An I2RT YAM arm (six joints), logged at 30 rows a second.
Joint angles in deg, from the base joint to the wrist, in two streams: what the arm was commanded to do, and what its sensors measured. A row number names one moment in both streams.
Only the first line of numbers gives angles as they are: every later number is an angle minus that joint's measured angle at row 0.
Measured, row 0: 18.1 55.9 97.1 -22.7 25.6 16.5
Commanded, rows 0 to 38: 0.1 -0.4 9.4 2.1 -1.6 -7.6; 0.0 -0.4 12.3 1.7 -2.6 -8.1; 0.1 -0.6 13.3 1.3 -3.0 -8.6; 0.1 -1.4 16.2 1.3 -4.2 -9.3; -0.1 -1.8 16.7 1.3 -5.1 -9.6; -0.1 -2.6 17.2 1.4 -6.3 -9.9; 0.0 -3.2 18.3 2.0 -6.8 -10.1; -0.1 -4.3 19.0 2.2 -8.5 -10.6; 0.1 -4.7 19.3 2.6 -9.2 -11.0; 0.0 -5.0 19.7 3.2 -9.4 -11.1; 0.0 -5.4 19.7 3.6 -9.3 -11.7; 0.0 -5.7 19.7 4.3 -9.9 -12.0; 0.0 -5.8 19.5 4.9 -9.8 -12.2; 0.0 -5.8 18.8 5.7 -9.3 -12.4; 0.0 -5.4 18.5 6.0 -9.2 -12.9; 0.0 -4.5 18.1 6.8 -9.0 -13.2; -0.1 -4.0 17.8 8.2 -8.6 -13.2; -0.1 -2.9 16.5 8.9 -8.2 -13.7; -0.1 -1.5 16.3 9.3 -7.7 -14.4; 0.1 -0.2 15.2 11.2 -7.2 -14.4; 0.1 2.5 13.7 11.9 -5.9 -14.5; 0.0 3.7 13.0 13.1 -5.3 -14.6; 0.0 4.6 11.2 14.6 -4.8 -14.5; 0.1 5.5 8.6 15.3 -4.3 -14.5; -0.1 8.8 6.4 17.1 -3.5 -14.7; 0.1 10.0 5.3 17.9 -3.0 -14.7; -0.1 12.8 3.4 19.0 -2.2 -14.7; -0.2 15.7 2.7 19.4 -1.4 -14.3; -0.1 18.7 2.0 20.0 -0.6 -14.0; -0.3 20.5 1.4 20.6 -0.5 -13.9; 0.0 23.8 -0.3 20.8 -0.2 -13.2; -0.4 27.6 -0.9 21.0 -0.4 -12.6; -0.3 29.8 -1.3 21.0 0.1 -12.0; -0.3 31.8 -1.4 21.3 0.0 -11.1; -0.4 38.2 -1.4 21.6 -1.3 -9.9; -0.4 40.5 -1.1 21.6 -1.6 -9.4; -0.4 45.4 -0.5 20.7 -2.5 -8.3; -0.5 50.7 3.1 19.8 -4.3 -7.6; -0.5 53.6 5.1 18.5 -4.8 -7.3
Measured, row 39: -0.1 47.9 -0.3 17.3 -3.6 -10.2
